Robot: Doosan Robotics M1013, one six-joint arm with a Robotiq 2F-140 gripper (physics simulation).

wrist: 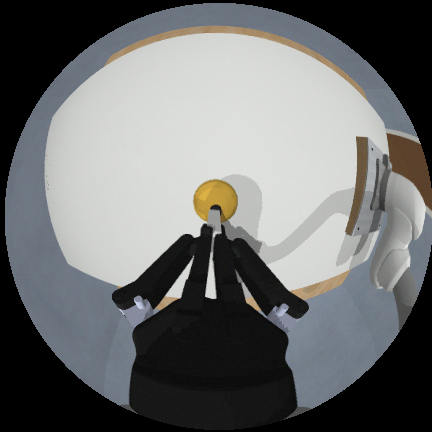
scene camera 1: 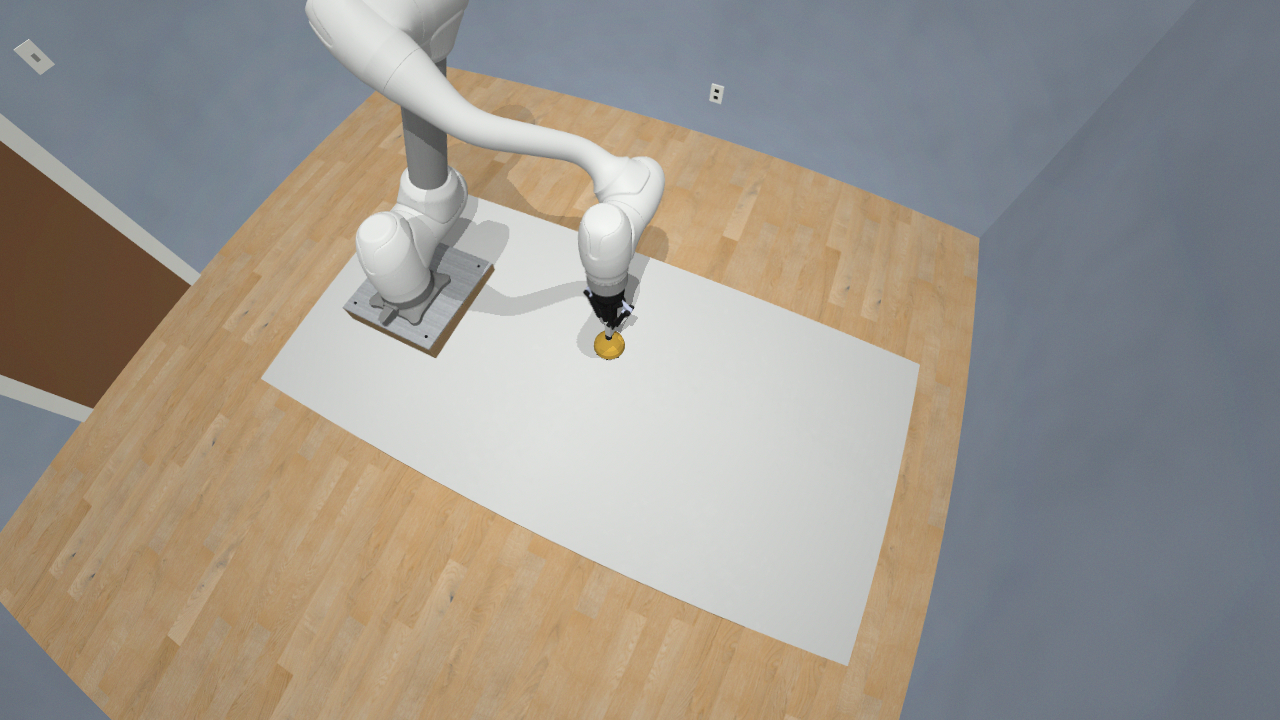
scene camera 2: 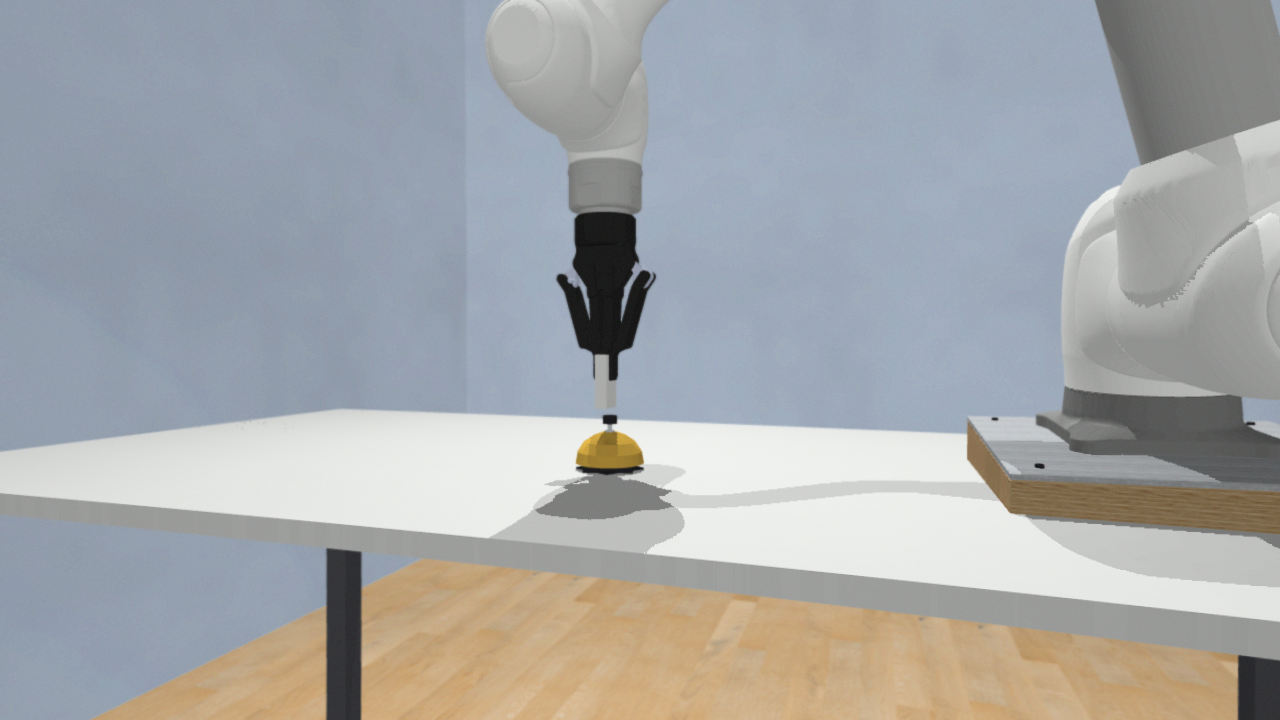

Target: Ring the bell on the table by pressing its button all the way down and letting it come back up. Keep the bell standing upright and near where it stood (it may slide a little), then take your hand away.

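Frame: origin at the arm's base, x ahead, y left, z up, level; metres.
Seen in the pictures: gripper, fingertip midpoint: [wrist: 212, 217] [scene camera 1: 610, 332] [scene camera 2: 605, 407]; arm's base, origin of the base link: [wrist: 380, 186] [scene camera 1: 410, 291] [scene camera 2: 1146, 438].
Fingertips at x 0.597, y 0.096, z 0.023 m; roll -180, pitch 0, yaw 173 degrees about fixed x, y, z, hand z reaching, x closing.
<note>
Offsets run from my fingertips to a thing's top centre. Level surfaces: height alone.
A yellow dome bell @[dx -0.004, dy -0.006, dz -0.010 m] [scene camera 1: 609, 347] [scene camera 2: 609, 451] [wrist: 215, 195] stands upright on the white table. Its black button @[dx -0.004, dy -0.006, dz -0.010 m] [scene camera 2: 609, 419] is up on a short stem above the dome. My gripper [scene camera 1: 609, 332] [scene camera 2: 605, 406] [wrist: 212, 217] points straight down with its pale fingertips together, shut and empty. In the second scene view the fingertips are a small gap above the button, nearly in line with it and very slightly to its left. In the wrist view the tips cover part of the button.
The white table @[dz -0.076 m] [scene camera 1: 716, 483] [scene camera 2: 268, 465] [wrist: 150, 110] bears the arm's base plate [scene camera 1: 465, 268] [scene camera 2: 1118, 497] [wrist: 361, 185], which lies to one side of the bell. The arm's shadow falls on the table around the bell.
</note>
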